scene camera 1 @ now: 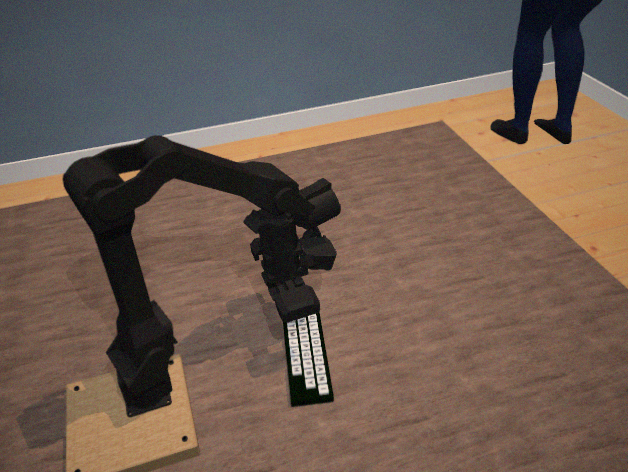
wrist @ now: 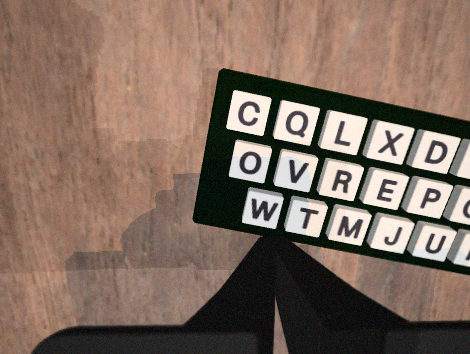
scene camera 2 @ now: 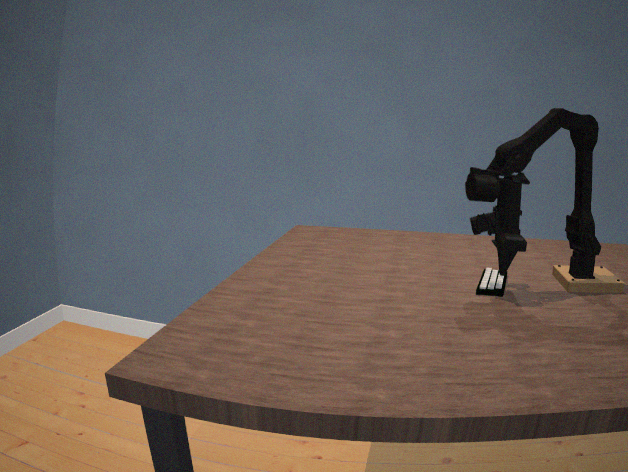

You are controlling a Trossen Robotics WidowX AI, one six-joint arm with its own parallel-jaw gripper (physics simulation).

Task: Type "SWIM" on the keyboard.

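Frame: origin at the arm's base, x ahead, y left, z up, level; metres.
Where they show: gripper, fingertip midpoint: [wrist: 271, 248] [scene camera 2: 501, 275]; arm's base, link origin: [scene camera 1: 147, 393] [scene camera 2: 581, 275].
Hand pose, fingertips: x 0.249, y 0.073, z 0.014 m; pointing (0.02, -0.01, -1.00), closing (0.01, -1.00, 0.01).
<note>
Each offset is from my fingertips to the top centre of the thing. Level surfaces: height alone.
The dark green keyboard @(0.071 m right, 0.007 m ahead, 0.023 m down) [scene camera 1: 303, 395] [scene camera 2: 489, 292] [wrist: 211, 202] with white letter keys lies on the table. My gripper [scene camera 2: 502, 273] [wrist: 271, 248] is shut and empty, pointing down. In the wrist view its tips show at the keyboard's lower edge, just below the gap between the W key @(0.002 m left, 0.005 m ahead, 0.023 m down) [wrist: 262, 208] and the T key; their exact height is unclear. The M key @(0.035 m right, 0.004 m back, 0.023 m down) [wrist: 349, 227] [scene camera 1: 292, 334] is two keys right of W in the same row. The S key @(0.084 m right, 0.023 m ahead, 0.023 m down) [scene camera 1: 316, 350] and the I key @(0.157 m right, 0.006 m ahead, 0.023 m down) [scene camera 1: 323, 389] show in scene camera 1. The gripper body hides the keyboard's far end there.
The brown table @(0.040 m down) [scene camera 1: 456, 304] [scene camera 2: 329, 329] carries the arm's wooden base [scene camera 1: 152, 446] [scene camera 2: 563, 278], which stands beside the keyboard. A person's legs [scene camera 1: 527, 65] show on the floor beyond the table's edge. The arm's shadow falls across the table near the keyboard.
</note>
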